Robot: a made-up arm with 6 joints.
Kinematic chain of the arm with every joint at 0, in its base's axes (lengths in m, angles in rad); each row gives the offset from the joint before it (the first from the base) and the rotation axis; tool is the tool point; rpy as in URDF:
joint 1: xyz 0 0 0.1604 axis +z
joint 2: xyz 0 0 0 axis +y
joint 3: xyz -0.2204 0 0.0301 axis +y
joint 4: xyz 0.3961 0 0.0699 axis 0.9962 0 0.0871
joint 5: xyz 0 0 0 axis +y
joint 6: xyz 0.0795 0 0.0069 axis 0.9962 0 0.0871
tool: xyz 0 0 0 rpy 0 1.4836 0
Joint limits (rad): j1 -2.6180..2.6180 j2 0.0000..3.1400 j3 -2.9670..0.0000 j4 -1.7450..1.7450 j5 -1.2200..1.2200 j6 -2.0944..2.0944
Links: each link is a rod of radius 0.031 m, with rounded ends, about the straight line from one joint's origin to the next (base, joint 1, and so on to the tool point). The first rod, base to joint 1, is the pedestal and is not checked.
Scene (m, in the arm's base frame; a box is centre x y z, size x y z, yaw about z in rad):
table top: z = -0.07
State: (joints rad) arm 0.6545 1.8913 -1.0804 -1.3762 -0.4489 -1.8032
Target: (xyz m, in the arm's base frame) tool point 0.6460 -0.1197 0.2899
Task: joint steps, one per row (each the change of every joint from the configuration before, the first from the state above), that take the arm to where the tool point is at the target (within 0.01 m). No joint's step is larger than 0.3 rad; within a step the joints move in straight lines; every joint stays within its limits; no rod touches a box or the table.
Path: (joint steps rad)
1: -0.2156 0.1151 -0.2724 0.0148 0.0595 0.0000
2: -0.2155 0.1150 -0.2725 0.0148 0.0594 0.0000
3: -0.2156 0.1151 -0.2724 0.0148 0.0595 0.0000
4: -0.2156 0.1150 -0.2724 0.0148 0.0595 0.0000

